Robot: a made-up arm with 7 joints. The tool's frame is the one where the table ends. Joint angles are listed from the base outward.
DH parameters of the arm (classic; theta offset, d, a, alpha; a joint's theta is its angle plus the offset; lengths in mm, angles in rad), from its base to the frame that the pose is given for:
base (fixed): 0 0 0 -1.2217
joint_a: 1.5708 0 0 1.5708
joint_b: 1.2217 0 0 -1.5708
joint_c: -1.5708 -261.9 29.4 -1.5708
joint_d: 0 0 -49.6 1.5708
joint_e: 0 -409.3 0 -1.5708
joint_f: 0 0 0 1.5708
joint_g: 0 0 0 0
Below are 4 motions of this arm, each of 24 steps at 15 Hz.
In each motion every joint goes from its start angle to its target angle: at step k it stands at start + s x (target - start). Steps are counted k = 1, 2, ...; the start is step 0. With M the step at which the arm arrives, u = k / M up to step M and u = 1 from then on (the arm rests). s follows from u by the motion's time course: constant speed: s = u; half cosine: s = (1 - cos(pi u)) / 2; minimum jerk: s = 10 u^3 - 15 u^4 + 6 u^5.
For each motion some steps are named. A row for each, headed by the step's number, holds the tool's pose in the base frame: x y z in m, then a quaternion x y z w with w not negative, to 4 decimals.
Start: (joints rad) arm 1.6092 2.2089 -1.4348 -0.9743 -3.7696 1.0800 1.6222
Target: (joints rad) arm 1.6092 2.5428 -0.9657 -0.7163 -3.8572 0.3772 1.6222
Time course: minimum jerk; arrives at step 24
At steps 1, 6, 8, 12, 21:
1: -0.1726 0.5838 0.1703 -0.8302 -0.0781 -0.5465 0.0778
6: -0.1404 0.5988 0.1587 -0.8287 -0.0341 -0.5583 0.0202
8: -0.1058 0.6121 0.1467 0.8228 -0.0121 0.5669 0.0391
12: -0.0063 0.6356 0.1149 0.7840 -0.1385 0.5720 0.1976
21: 0.1662 0.6320 0.0662 0.6503 -0.3379 0.5232 0.4349

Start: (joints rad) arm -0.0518 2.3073 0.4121 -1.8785 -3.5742 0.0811 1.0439
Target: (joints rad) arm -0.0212 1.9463 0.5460 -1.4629 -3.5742 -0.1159 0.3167
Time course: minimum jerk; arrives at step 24
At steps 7, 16, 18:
7: 0.3863 0.0417 0.2930 -0.5898 -0.4790 0.2438 0.6027
16: 0.3732 0.1899 0.3443 -0.5329 -0.6929 0.2206 0.4326
18: 0.3685 0.2180 0.3461 -0.5109 -0.7239 0.2274 0.4040

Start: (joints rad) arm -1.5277 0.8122 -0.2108 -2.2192 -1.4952 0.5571 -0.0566
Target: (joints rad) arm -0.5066 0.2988 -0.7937 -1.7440 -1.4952 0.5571 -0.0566
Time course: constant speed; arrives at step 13
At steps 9, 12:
9: 0.3924 -0.2558 0.0331 0.6669 -0.6707 -0.3201 0.0544
12: 0.3913 -0.2814 -0.1099 0.5977 -0.6470 -0.4478 0.1536

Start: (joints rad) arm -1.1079 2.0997 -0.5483 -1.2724 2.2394 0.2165 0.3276
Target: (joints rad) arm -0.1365 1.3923 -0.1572 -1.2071 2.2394 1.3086 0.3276
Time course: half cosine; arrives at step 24
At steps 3, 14, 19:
3: 0.2888 0.3472 0.3821 -0.2178 -0.8073 0.2027 0.5096
14: 0.4449 0.3817 0.1156 -0.3192 -0.3775 0.2940 0.8180
19: 0.4399 0.4070 -0.0322 -0.3726 -0.1554 0.3298 0.8534

